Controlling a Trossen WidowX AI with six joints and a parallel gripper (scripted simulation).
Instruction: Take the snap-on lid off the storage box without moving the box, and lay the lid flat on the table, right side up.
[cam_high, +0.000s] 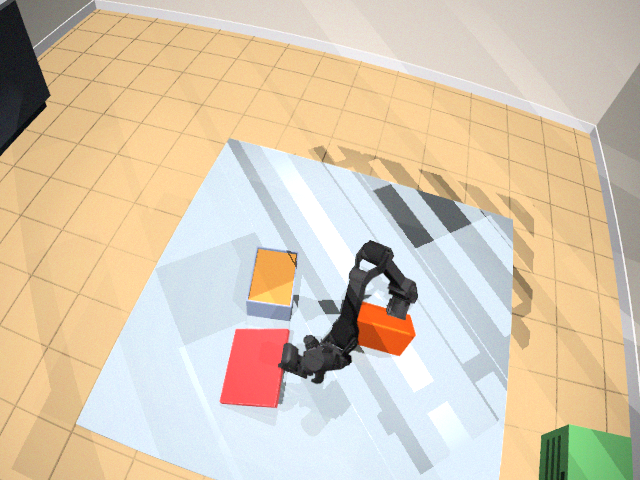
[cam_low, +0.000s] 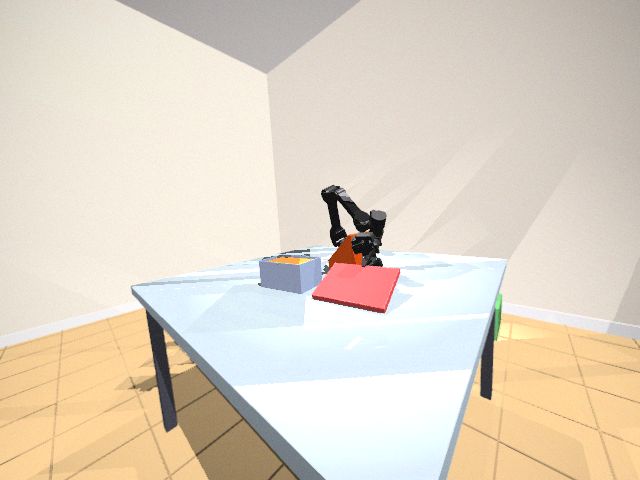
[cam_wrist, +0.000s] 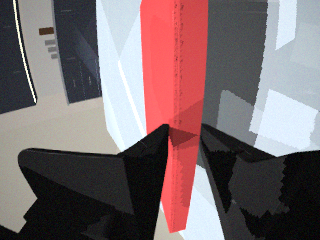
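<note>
The red lid is 8 cm ahead of my gripper tip, 3 cm below it and 2 cm to the left of it. The rest, counted from my gripper tip: grey-blue storage box (27 cm to the right, 13 cm ahead, 2 cm below).
</note>
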